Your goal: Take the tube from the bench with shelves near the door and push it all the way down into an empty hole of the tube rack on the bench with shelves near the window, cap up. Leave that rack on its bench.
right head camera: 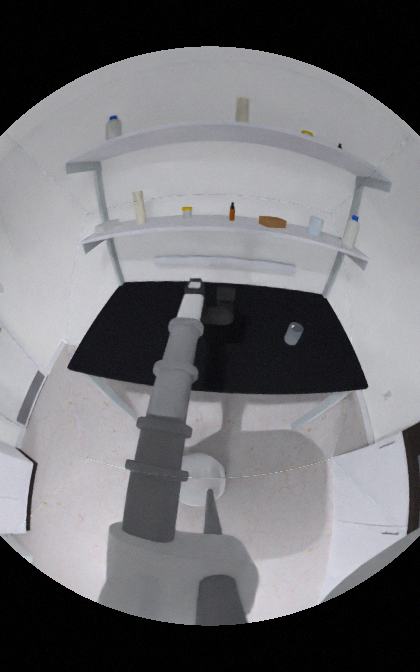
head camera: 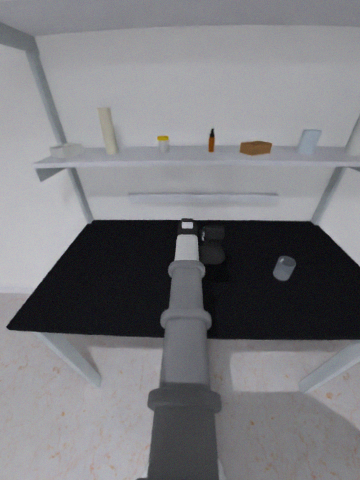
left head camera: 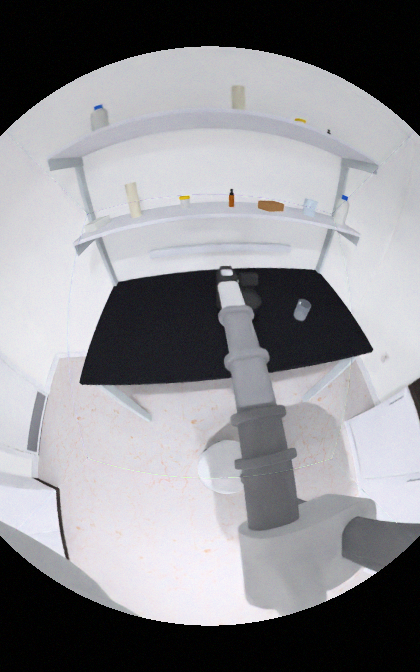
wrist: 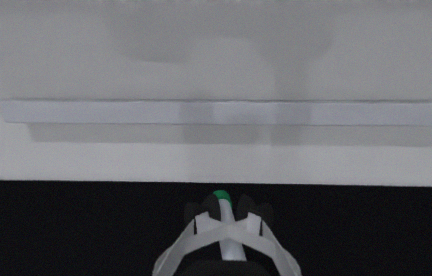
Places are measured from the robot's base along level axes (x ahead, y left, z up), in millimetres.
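Pixels of known places: gripper, fingertip midpoint: [wrist: 228, 210].
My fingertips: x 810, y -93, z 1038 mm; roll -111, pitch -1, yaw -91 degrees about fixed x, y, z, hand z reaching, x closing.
Observation:
Ahead of a thing's pixels: the offset from my fingertips to its top centre. "spot": to the spot under its first point. Level surfaces: height alone.
In the wrist view my gripper [wrist: 228, 210] is shut on the tube @(40 mm back, 1 mm right, 11 mm up) [wrist: 227, 218], a pale tube with a green cap. The green cap sticks out just beyond the dark fingertips, and the tube's body runs back between the fingers toward the wrist. In the head views the wrist hides the fingers and the tube. The arm reaches out over the black top of the bench with shelves @(151 mm down) [head camera: 115, 295] [left head camera: 150, 340] [right head camera: 125, 345], toward its back part. No tube rack shows in the views.
A clear glass beaker @(136 mm back, 340 mm right, 61 mm down) [head camera: 284, 268] [left head camera: 302, 310] [right head camera: 293, 333] stands on the bench to the right of the wrist. The lower shelf @(306 mm up) [head camera: 190, 156] above the bench holds bottles, a jar and a brown tray @(spot: 124 mm ahead, 187 mm right, 333 mm up) [head camera: 255, 148]. A pale rail [head camera: 202, 197] [wrist: 150, 111] runs along the wall behind.

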